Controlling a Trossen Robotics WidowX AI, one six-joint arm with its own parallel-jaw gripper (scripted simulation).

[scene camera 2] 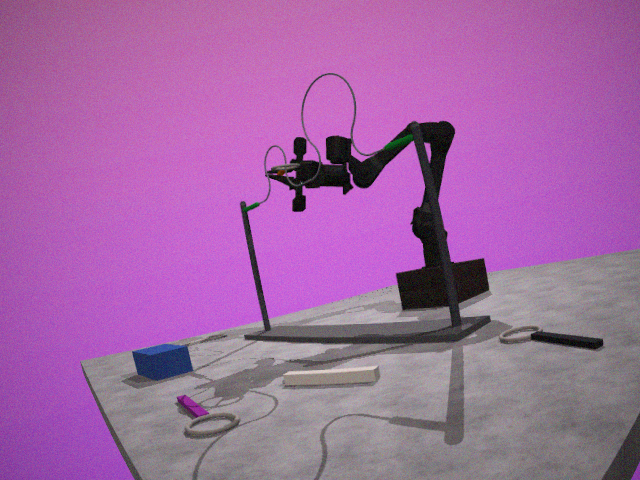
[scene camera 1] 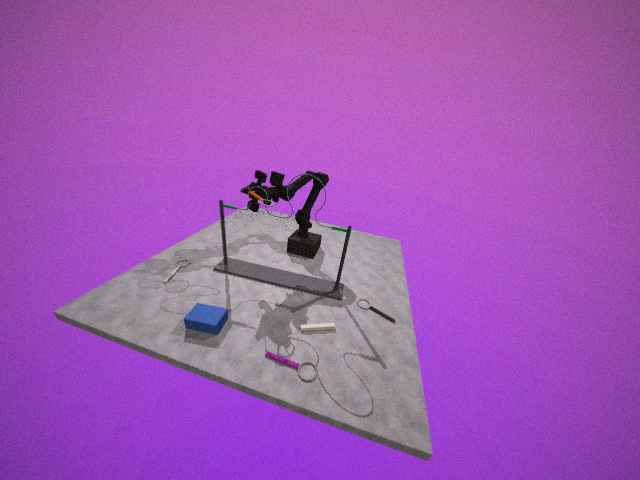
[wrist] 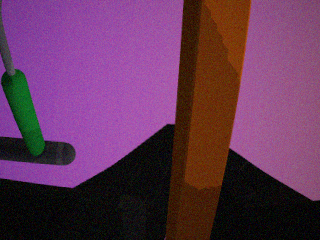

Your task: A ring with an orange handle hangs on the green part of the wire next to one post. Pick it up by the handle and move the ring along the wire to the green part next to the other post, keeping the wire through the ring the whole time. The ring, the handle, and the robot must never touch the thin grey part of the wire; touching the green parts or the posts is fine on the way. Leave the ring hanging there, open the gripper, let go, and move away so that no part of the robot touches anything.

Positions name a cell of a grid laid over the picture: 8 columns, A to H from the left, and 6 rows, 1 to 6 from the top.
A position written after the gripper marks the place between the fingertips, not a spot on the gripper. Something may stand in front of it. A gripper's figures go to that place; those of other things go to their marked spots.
Labels:
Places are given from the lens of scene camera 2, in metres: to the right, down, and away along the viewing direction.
gripper (scene camera 2: D3): -0.14, -0.17, 1.10
black-handled ring (scene camera 2: H5): 0.30, 0.12, 0.41
purple-handled ring (scene camera 2: C6): -0.14, 0.21, 0.47
blue block (scene camera 2: C5): -0.29, 0.23, 0.74
cream bar (scene camera 2: E5): 0.06, 0.17, 0.52
The marked spots on the purple-handled ring and the blue block are 0.31 m apart.

